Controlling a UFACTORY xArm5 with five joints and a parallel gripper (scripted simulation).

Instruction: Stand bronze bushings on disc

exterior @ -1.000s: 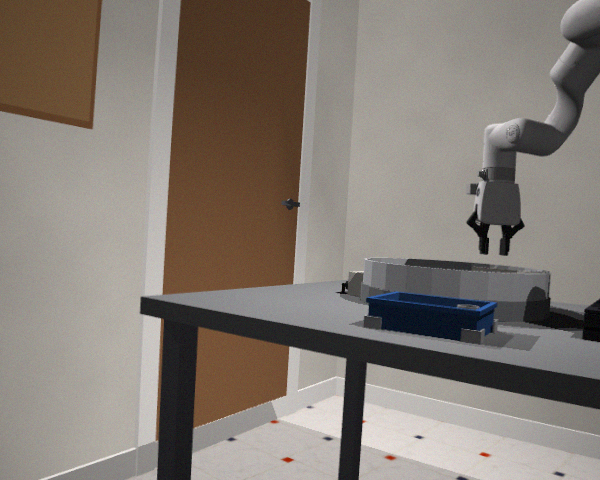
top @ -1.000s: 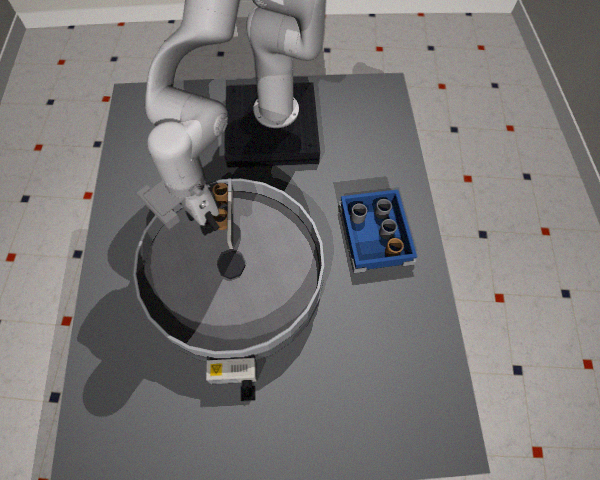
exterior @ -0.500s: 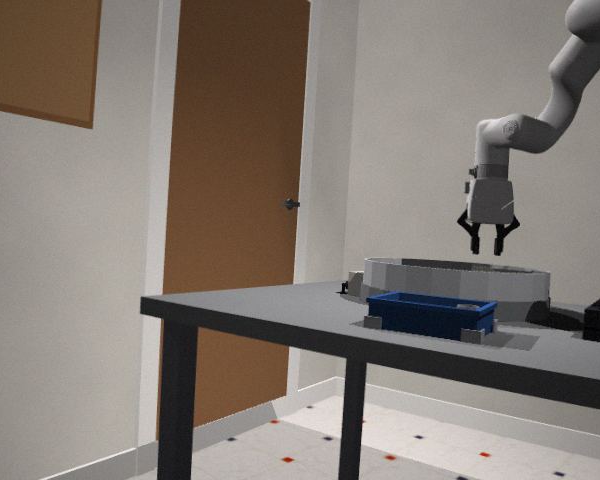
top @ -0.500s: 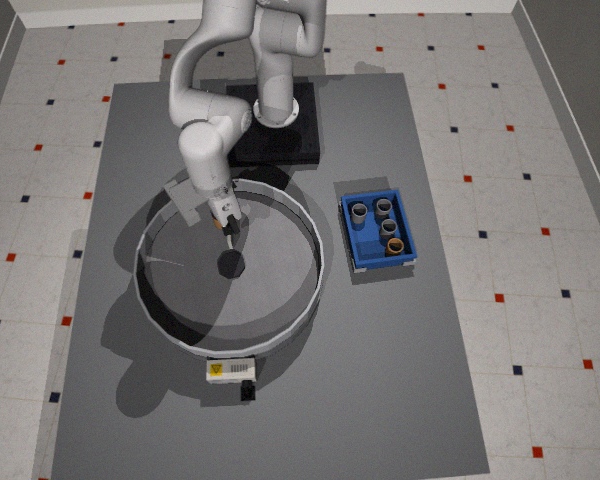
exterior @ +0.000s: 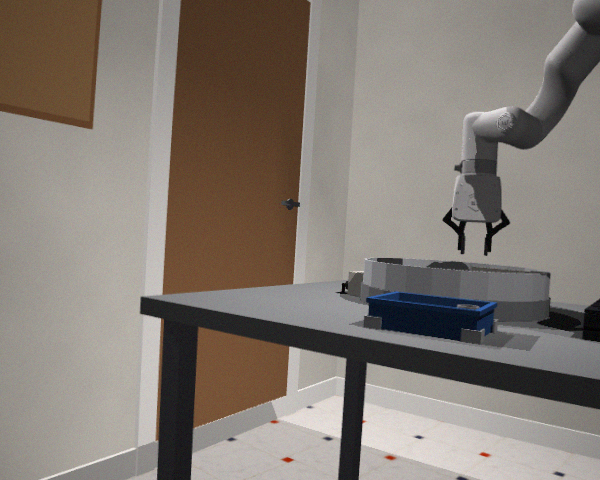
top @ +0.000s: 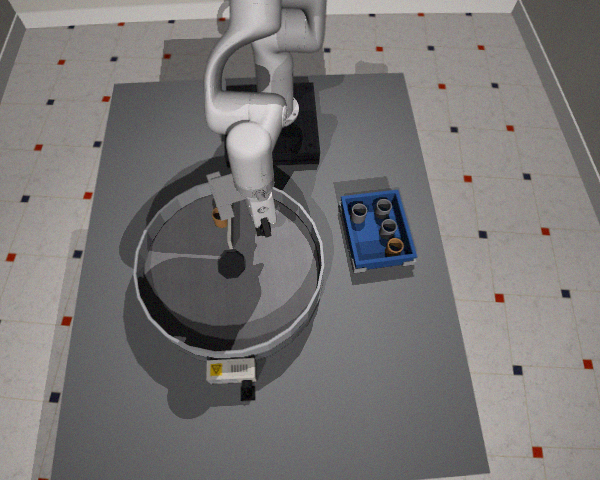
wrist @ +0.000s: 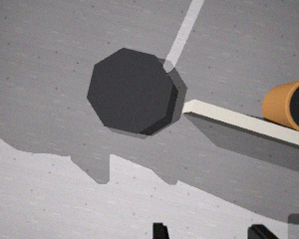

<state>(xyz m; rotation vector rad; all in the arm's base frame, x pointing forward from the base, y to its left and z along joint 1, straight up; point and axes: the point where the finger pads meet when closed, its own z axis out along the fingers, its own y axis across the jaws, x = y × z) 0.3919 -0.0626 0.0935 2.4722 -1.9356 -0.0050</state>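
My gripper is now 28 cm to the right of the blue crate, 12 cm above it and 1 cm past it. Round my hand: turntable disc: 9 cm below, 8 cm to the right, 6 cm ahead.
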